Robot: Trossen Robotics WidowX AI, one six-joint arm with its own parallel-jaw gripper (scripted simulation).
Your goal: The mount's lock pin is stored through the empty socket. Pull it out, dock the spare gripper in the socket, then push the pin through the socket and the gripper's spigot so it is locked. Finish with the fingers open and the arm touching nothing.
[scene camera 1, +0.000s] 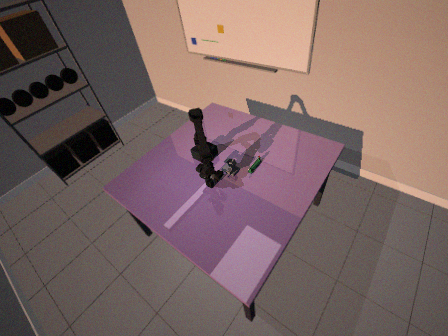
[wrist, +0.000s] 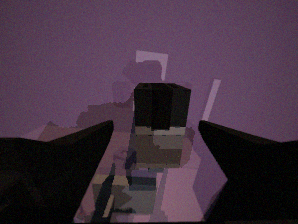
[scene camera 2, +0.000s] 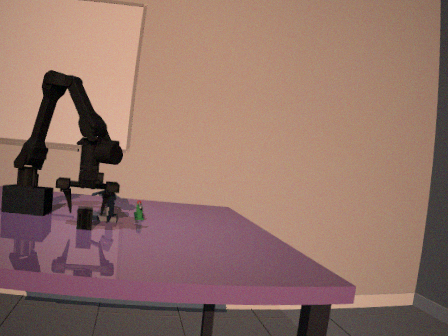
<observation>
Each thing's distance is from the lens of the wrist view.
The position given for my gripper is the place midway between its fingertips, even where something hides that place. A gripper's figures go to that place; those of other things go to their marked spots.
my gripper [wrist: 156,124]: 11 cm
spare gripper [wrist: 161,109]: 9 cm
grey mount [wrist: 109,191]: 23 cm
The marked spots on the grey mount and the spare gripper are 18 cm apart.
</observation>
